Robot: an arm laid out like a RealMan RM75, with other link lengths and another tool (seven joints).
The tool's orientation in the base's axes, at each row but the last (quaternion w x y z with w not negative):
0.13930, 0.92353, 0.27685, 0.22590
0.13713, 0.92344, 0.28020, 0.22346
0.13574, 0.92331, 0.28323, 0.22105
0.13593, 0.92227, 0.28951, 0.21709
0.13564, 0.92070, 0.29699, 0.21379
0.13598, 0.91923, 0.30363, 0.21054
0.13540, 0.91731, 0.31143, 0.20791
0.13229, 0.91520, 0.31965, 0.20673
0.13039, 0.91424, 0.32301, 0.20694
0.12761, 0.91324, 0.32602, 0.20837
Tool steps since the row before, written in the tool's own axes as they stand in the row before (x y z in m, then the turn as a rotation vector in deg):
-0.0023, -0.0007, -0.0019, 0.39, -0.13, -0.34
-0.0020, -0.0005, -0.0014, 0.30, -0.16, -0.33
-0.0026, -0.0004, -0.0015, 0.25, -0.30, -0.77
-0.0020, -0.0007, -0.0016, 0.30, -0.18, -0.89
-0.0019, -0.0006, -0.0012, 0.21, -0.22, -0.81
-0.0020, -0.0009, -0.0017, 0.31, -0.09, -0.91
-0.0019, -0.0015, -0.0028, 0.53, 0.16, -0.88
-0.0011, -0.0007, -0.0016, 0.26, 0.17, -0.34
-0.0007, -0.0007, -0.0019, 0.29, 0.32, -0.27
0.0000, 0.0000, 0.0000, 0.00, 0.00, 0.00
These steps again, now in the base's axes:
-0.0030, -0.0005, 0.0006, 0.06, 0.37, 0.38
-0.0024, -0.0006, 0.0003, -0.01, 0.34, 0.32
-0.0028, -0.0010, 0.0003, -0.33, 0.48, 0.64
-0.0026, -0.0004, 0.0005, -0.29, 0.43, 0.80
-0.0023, -0.0005, 0.0002, -0.34, 0.40, 0.69
-0.0027, -0.0003, 0.0005, -0.25, 0.37, 0.86
-0.0034, 0.0003, 0.0013, 0.05, 0.31, 0.99
-0.0019, 0.0000, 0.0008, 0.12, 0.07, 0.44
-0.0017, 0.0003, 0.0012, 0.25, -0.03, 0.44
0.0000, 0.0000, 0.0000, 0.00, 0.00, 0.00

